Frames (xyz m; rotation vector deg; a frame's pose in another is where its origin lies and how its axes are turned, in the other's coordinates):
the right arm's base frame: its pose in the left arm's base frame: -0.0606 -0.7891 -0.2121 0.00 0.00 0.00
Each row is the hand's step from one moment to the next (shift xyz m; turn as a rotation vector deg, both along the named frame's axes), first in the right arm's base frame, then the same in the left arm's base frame.
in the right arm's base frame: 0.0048 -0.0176 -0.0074 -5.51 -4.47 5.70
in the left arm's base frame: 0.0048 -0.0176 -0.0074 -5.51 -4.47 5.70
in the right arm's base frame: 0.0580 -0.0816 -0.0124 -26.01 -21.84 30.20
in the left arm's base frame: 0.0580 -0.0816 -0.0124 -26.01 -21.84 30.20
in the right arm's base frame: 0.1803 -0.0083 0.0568 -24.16 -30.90 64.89
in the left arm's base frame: 0.1803 -0.0083 0.0568 -24.16 -30.90 64.89
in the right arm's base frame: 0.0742 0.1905 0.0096 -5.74 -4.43 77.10
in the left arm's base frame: 0.0742 0.1905 0.0096 -5.74 -4.43 77.10
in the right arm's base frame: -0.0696 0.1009 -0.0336 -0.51 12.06 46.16
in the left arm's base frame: -0.0696 0.1009 -0.0336 -0.51 12.06 46.16
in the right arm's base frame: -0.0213 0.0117 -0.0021 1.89 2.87 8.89
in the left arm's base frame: -0.0213 0.0117 -0.0021 1.89 2.87 8.89
